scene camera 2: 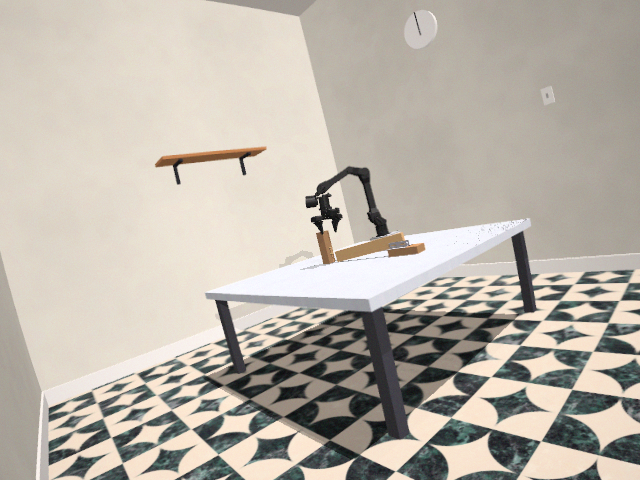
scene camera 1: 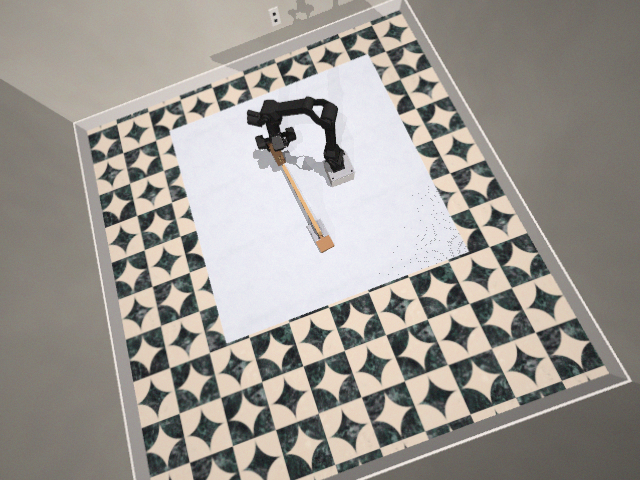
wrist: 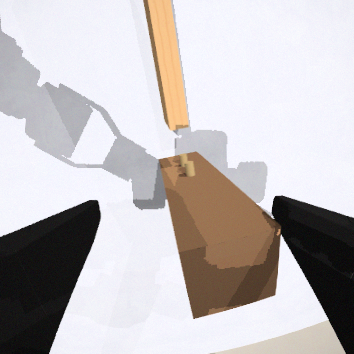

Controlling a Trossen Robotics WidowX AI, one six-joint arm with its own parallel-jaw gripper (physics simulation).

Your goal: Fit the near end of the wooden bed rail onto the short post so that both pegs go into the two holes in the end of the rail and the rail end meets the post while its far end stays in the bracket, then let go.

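Frame: origin at the arm's base, x left, y back, z up, level; metres.
Seen in the pictures: gripper, fingertip midpoint: (scene camera 2: 329,233) (wrist: 187,206); arm's base, origin of the base link: (scene camera 2: 383,234) (scene camera 1: 337,165).
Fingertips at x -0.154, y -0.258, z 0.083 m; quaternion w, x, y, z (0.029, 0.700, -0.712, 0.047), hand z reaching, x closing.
Offsets run from my fingertips to a thing's top centre. "spot": to the spot under its first point. Level surfaces: height alone.
The short brown post @[spot: dx +0.002, dy -0.016, dz -0.079 m] (scene camera 1: 279,158) (scene camera 2: 325,248) (wrist: 225,215) stands upright. Two pale pegs @[spot: dx -0.003, dy -0.016, dz -0.075 m] (wrist: 189,168) stick out of its side facing the rail. The long light wooden bed rail (scene camera 1: 302,198) (scene camera 2: 367,248) (wrist: 169,65) slopes: its near end is low by the post's foot, apart from the post by a small gap, and its far end is higher, at the grey bracket (scene camera 2: 398,244) by the far brown block @[dx +0.466, dy +0.050, dz -0.127 m] (scene camera 1: 324,243) (scene camera 2: 413,249). The holes in the rail end cannot be made out. My gripper (scene camera 1: 276,139) (scene camera 2: 328,231) (wrist: 187,206) is open and empty, pointing down over the post's top.
The arm's grey base (scene camera 1: 341,176) stands on the white table @[dz -0.163 m] (scene camera 1: 248,279) (scene camera 2: 305,289), to the right of the rail in the first scene view. The arm arches from it to above the post. A wall shelf (scene camera 2: 211,155) hangs beyond the table.
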